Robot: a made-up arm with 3 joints.
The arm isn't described. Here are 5 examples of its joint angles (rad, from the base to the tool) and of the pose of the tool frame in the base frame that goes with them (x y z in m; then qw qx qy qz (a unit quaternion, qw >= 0)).
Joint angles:
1: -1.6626 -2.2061 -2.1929
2: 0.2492 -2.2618 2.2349
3: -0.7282 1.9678 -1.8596
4: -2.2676 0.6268 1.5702
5: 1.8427 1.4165 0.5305
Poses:
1: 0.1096 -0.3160 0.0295 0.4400 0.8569 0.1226 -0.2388
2: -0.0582 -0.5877 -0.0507 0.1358 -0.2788 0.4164 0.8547
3: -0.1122 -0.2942 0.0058 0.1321 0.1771 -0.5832 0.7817
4: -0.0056 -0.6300 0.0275 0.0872 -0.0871 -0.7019 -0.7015
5: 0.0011 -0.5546 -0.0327 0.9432 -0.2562 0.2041 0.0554
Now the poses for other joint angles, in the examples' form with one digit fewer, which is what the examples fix.
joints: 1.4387 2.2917 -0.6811
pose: 0.132 -0.361 0.076 0.858 0.304 -0.390 0.138
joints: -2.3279 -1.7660 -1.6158
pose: 0.113 -0.290 0.038 0.664 0.694 -0.192 0.200
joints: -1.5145 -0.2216 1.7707
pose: -0.010 -0.625 0.056 0.505 -0.618 -0.381 -0.466
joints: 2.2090 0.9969 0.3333
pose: -0.102 -0.525 0.007 0.811 -0.136 0.562 0.094
